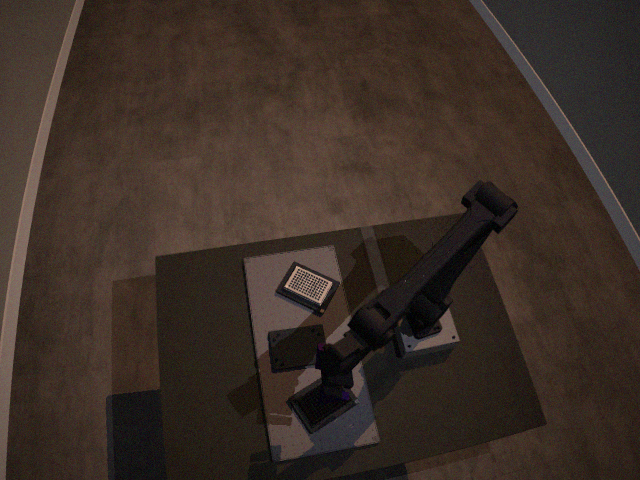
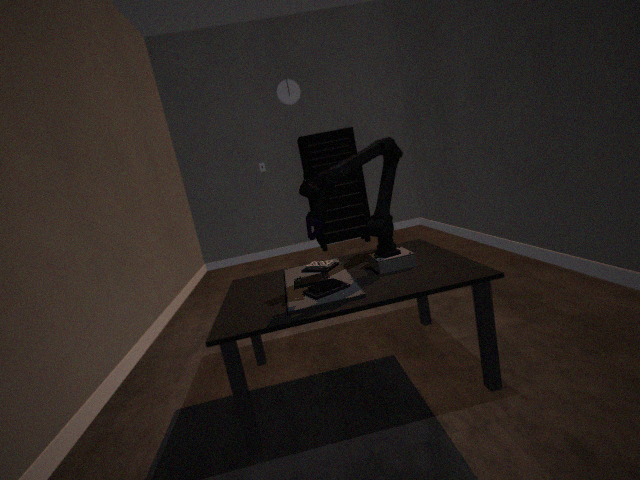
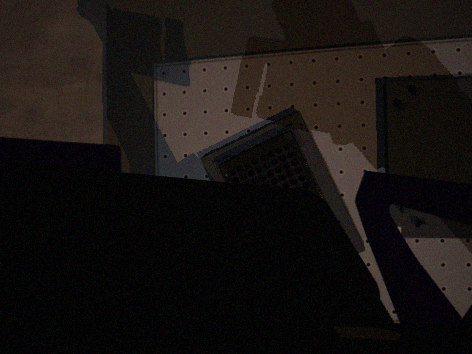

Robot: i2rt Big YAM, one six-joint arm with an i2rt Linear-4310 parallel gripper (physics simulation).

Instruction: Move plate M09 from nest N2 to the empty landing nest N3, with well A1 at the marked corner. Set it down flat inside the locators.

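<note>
A dark well plate lies in the front nest of the perforated board. A bare dark nest sits in the middle of the board. A white well plate lies in the far nest. My gripper is open and empty. It hangs well above the board, over the front nest's inner edge, clear of the dark plate. No labels or corner marks can be read in this dim light.
The arm's base stands to the right of the board on a dark table. A dark slatted chair back stands behind the table. A dark rug lies on the floor in front.
</note>
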